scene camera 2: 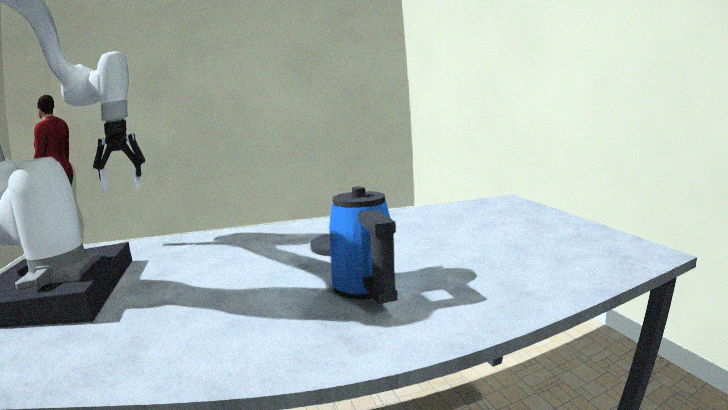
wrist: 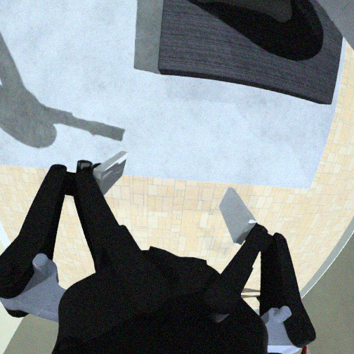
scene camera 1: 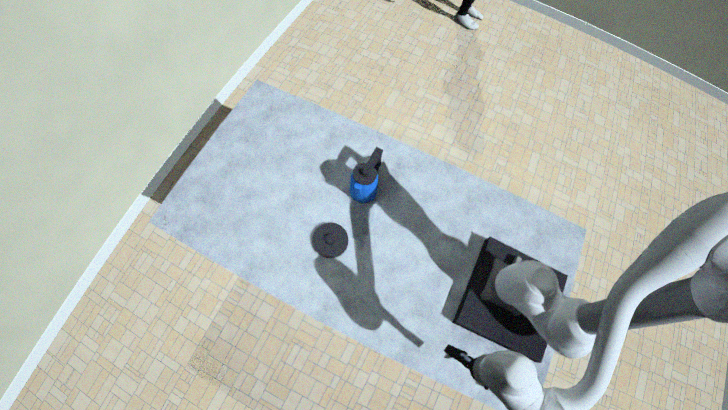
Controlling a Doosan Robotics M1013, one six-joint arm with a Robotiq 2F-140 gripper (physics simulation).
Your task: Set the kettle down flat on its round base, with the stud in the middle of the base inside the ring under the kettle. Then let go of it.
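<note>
A blue kettle (scene camera 1: 363,188) (scene camera 2: 351,249) with a black lid and black handle stands upright on the table. Its underside and ring are hidden. The round dark base (scene camera 1: 330,239) (scene camera 2: 319,244) lies flat on the table, apart from the kettle; in scene camera 2 it is partly hidden behind the kettle. A small round stud shows faintly at its middle in scene camera 1. My gripper (scene camera 1: 450,351) (scene camera 2: 121,181) (wrist: 175,180) is open and empty, pointing down, high up and well away from both, on the robot's side. Neither kettle nor base shows in the wrist view.
The light grey table (scene camera 1: 229,152) (scene camera 2: 534,244) (wrist: 200,135) bears the arm's dark mounting block (scene camera 1: 468,305) (scene camera 2: 106,285) (wrist: 200,55). Shadows of the arm and kettle cross the table. A person in red (scene camera 2: 52,140) stands beyond the table.
</note>
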